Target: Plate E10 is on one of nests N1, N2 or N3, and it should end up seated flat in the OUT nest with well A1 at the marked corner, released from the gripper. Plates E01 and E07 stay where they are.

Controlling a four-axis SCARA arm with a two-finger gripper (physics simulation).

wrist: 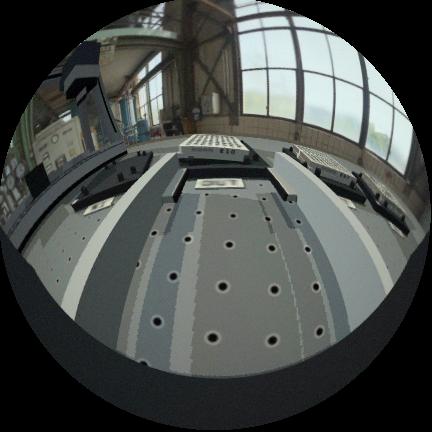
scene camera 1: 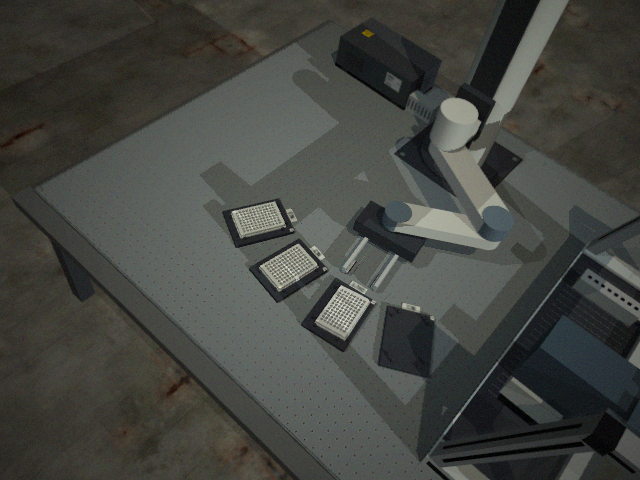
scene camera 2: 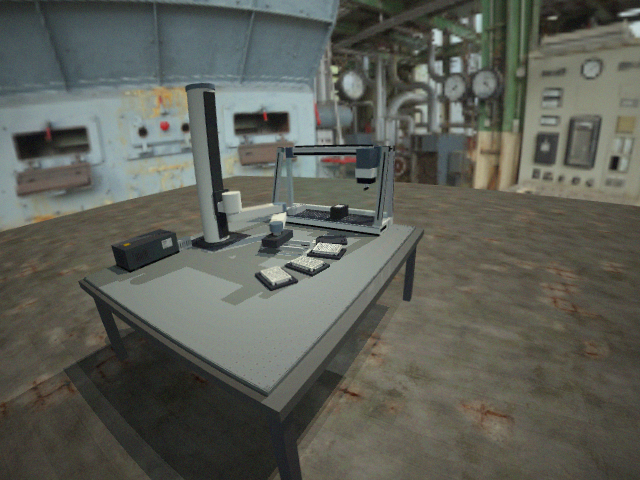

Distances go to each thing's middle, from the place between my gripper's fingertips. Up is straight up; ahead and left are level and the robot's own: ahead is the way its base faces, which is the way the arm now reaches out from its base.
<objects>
My gripper is now 100 mm short of the well plate [scene camera 1: 345, 308] and 30 mm to the right of it. From my hand the other things lie so: N1 tray [scene camera 1: 407, 340]: 190 mm to the left, 40 mm ahead, 20 mm below; then OUT holder [scene camera 1: 309, 323]: 90 mm ahead, 20 mm to the left, 20 mm below.
</objects>
